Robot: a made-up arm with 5 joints.
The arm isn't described. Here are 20 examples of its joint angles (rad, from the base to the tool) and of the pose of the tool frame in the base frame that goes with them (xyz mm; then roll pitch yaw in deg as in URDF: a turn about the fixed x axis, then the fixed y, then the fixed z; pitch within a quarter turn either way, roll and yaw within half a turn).
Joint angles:
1: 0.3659 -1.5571 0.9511 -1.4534 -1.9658
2: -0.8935 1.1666 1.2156 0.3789 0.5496
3: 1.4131 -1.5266 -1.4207 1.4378 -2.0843
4: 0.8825 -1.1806 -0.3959 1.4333 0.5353
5: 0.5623 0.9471 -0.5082 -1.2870 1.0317
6: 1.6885 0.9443 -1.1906 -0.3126 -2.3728
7: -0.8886 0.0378 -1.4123 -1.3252 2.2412
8: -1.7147 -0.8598 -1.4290 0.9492 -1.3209
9: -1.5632 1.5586 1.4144 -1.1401 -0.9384
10: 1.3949 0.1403 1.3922 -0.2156 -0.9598
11: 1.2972 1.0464 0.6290 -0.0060 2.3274
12: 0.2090 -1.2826 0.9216 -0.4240 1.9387
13: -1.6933 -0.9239 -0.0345 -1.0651 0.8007
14: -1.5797 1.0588 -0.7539 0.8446 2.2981
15: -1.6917 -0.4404 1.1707 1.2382 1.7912
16: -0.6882 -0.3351 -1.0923 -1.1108 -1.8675
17: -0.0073 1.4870 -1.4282 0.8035 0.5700
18: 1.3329 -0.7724 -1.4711 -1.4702 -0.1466
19: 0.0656 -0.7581 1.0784 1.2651 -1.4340
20: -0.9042 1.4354 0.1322 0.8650 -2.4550
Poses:
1: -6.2 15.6 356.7 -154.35 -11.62 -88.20
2: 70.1 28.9 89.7 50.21 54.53 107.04
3: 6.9 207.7 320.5 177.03 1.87 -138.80
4: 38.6 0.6 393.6 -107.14 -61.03 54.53
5: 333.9 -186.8 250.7 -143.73 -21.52 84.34
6: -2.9 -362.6 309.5 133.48 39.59 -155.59
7: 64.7 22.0 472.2 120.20 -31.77 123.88
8: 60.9 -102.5 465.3 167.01 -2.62 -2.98
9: 46.5 60.5 39.5 -12.62 8.21 32.10
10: 62.9 -128.9 126.2 12.38 -7.70 -138.54
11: 87.5 -169.8 24.2 4.30 -3.67 56.10
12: 115.7 -18.5 356.8 -136.46 12.83 64.88
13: 49.2 -25.6 465.7 161.62 18.63 -129.11
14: 43.0 335.5 112.5 -19.23 14.87 -143.14
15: 37.6 69.6 178.9 22.49 -3.79 -163.99
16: 25.4 -18.4 489.8 -126.22 -16.19 -39.03
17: 406.0 -0.4 87.6 -23.11 -34.35 37.52
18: -1.5 170.9 351.8 -16.77 55.57 -96.44
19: 119.3 -8.0 196.5 -0.83 0.07 -88.71
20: 131.2 107.2 -6.9 -34.77 -37.57 -79.49
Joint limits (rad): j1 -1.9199..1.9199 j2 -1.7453..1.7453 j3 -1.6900..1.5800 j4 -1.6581..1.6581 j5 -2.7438..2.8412
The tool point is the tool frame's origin. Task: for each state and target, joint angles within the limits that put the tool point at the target. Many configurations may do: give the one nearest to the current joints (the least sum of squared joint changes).
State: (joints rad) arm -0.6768 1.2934 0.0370 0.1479 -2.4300
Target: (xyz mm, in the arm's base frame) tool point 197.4 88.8 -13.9
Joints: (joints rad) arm -0.5388 1.3137 0.2684 0.2619 -2.4300
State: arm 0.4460 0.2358 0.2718 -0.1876 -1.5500
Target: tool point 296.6 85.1 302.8
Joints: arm -0.3350 -0.0491 0.2802 -0.1991 -1.5500
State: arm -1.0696 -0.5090 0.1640 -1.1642 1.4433
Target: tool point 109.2 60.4 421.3
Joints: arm -0.7731 -0.7341 0.5284 -1.2781 1.4433
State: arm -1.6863 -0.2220 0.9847 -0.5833 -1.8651
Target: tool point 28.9 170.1 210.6
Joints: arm -1.6711 -0.3920 1.2981 -0.5188 -1.8651
